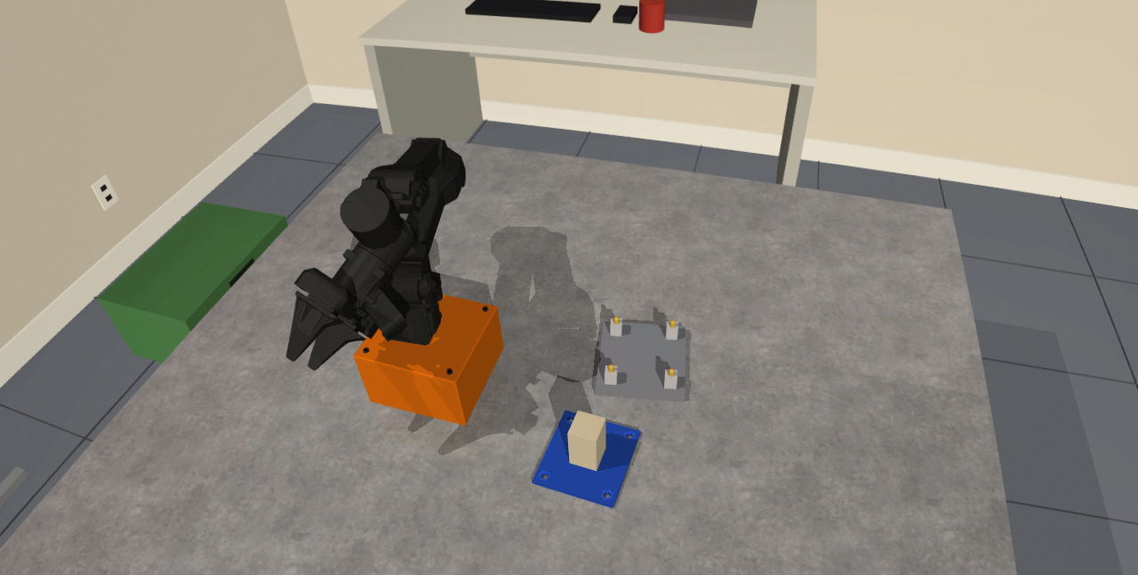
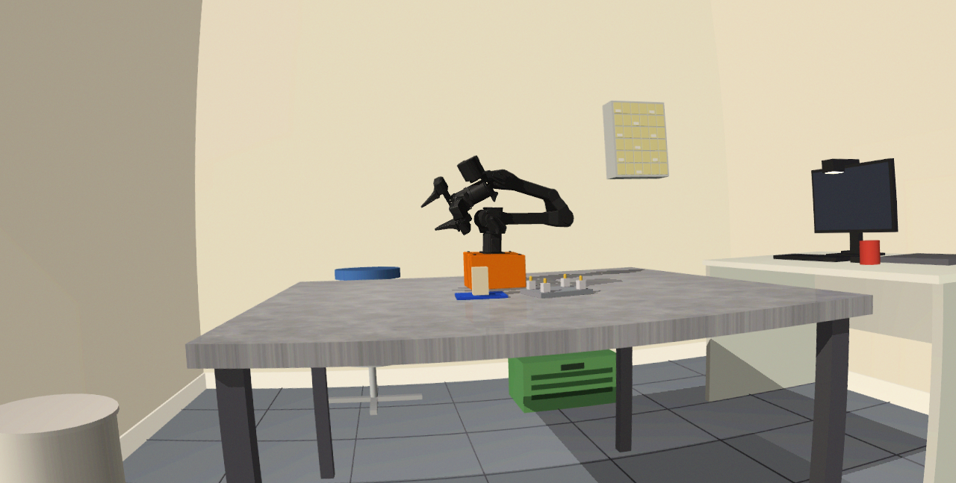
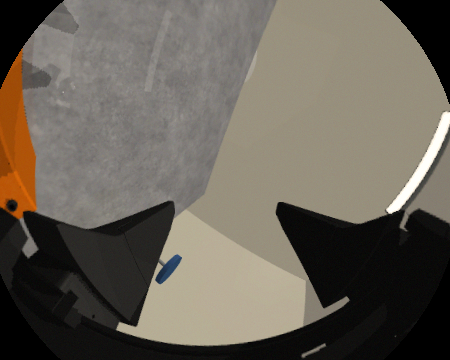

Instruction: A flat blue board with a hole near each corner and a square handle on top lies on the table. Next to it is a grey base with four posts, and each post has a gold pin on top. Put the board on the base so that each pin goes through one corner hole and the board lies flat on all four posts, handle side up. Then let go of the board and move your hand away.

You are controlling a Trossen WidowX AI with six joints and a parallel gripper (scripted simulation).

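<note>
Now: the blue board 330 mm ahead of my gripper tip, 70 mm to the left of it and 190 mm below it. The rest, counted from my gripper tip: grey base: 390 mm ahead, 260 mm to the left, 210 mm below.
</note>
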